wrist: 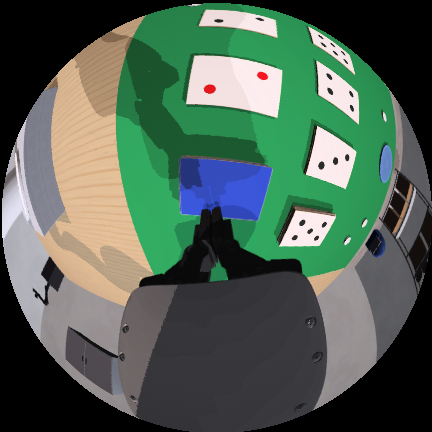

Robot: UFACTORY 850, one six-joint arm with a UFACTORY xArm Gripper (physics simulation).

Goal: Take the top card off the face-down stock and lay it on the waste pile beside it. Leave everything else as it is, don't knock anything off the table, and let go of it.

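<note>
The face-down stock (235, 185) is a blue-backed stack on the green mat, at the middle of the wrist view. My gripper (214, 220) is shut with nothing between its fingers. Its tips are over the near edge of the stock; whether they touch the top card cannot be told. A face-up white card with two red dots (235, 85) lies beside the stock, farther up the view. Which face-up card is the waste pile is not plain from the view. The fingers hide a small part of the stock's near edge.
Face-up cards with black dots lie at the top (239, 21) and along the right: six dots (334, 49), four dots (340, 92), three dots (330, 157) and five dots (307, 228). A blue disc (385, 163) and small white discs lie near the mat's right edge. Wooden table (82, 165) shows at left.
</note>
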